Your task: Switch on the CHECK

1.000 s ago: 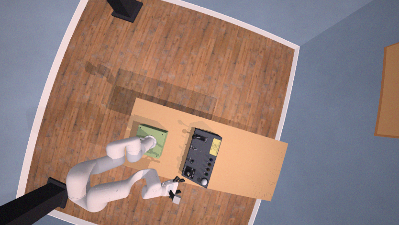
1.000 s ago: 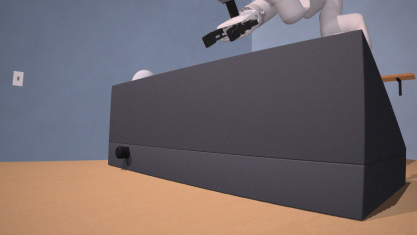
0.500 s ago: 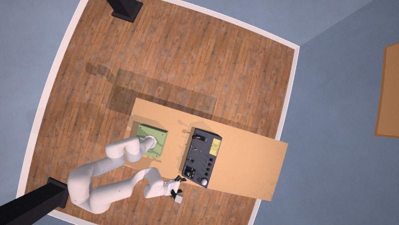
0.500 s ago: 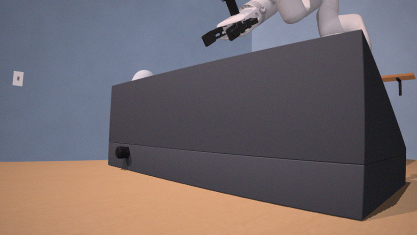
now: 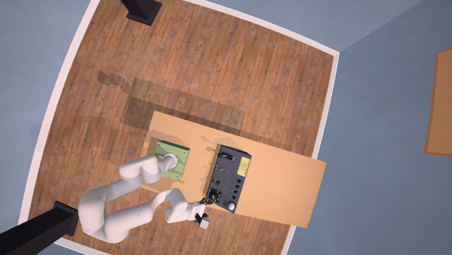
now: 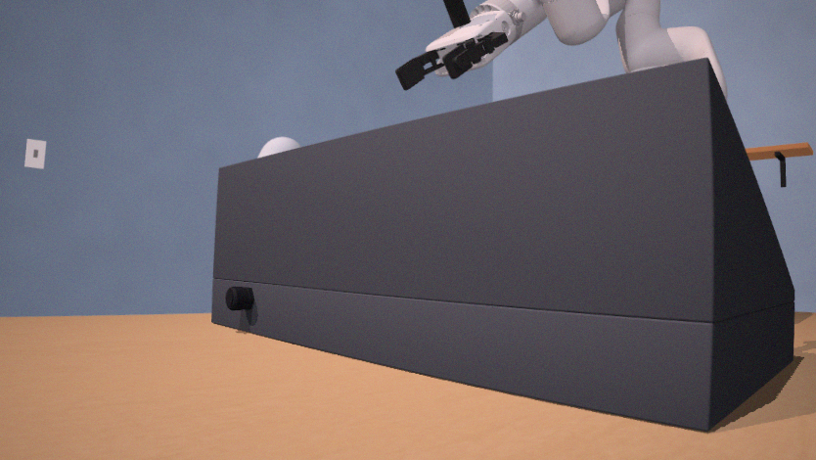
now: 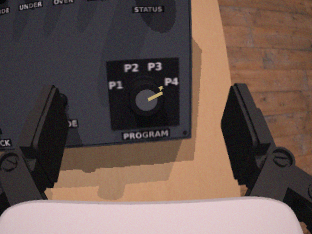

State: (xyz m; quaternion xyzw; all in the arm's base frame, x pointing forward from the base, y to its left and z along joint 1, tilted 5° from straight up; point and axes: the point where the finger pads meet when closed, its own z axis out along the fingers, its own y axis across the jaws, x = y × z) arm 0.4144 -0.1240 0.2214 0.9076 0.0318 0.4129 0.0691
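The check toggle is 220 mm to the left of my hand, 220 mm below it and 20 mm ahead of it. From my hand the other things lie so: dark grey console (240 mm below, 160 mm to the left, 60 mm ahead); then mode knob (210 mm below, 100 mm to the left, 30 mm ahead); then program knob (220 mm below, 50 mm ahead, 30 mm to the right).
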